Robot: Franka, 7 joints.
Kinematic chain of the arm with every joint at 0, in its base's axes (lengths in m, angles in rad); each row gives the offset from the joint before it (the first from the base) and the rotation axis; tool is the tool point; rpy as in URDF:
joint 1: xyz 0 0 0.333 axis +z
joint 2: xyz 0 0 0 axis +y
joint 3: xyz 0 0 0.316 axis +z
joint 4: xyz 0.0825 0 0 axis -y
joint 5: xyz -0.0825 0 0.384 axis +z
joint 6: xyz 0 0 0 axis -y
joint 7: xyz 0.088 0 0 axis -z
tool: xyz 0 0 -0.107 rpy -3.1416 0 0
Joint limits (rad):
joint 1: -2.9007..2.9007
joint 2: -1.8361..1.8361
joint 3: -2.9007..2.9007
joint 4: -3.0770..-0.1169
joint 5: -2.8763..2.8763
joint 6: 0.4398..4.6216
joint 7: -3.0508..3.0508
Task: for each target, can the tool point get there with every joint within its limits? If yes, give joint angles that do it. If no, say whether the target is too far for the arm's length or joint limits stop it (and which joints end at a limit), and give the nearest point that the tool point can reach.
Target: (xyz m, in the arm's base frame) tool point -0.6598 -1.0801 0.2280
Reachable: no: too far | nearest point -0.4457 -0.7296 0.2621 | short by 0.412 m
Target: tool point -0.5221 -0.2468 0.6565
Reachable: yes | joints 2.2695 0.5207 1.8107 -1.5685 2.0006 3.3723 -2.2204
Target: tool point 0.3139 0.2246 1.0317
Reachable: yes | joints 0.5426 0.0149 0.3685 -0.8913 1.1704 3.4434 0.0465
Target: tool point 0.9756 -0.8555 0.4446
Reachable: no: too far | nearest point 0.6427 -0.5635 0.4065 | short by 0.444 m
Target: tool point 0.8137 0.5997 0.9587
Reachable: no: too far | nearest point 0.5872 0.4328 0.7845 | short by 0.331 m
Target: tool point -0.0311 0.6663 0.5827
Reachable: yes | joints 0.8601 0.7321 0.9086 -1.3112 1.5913 1.2544 0.6662
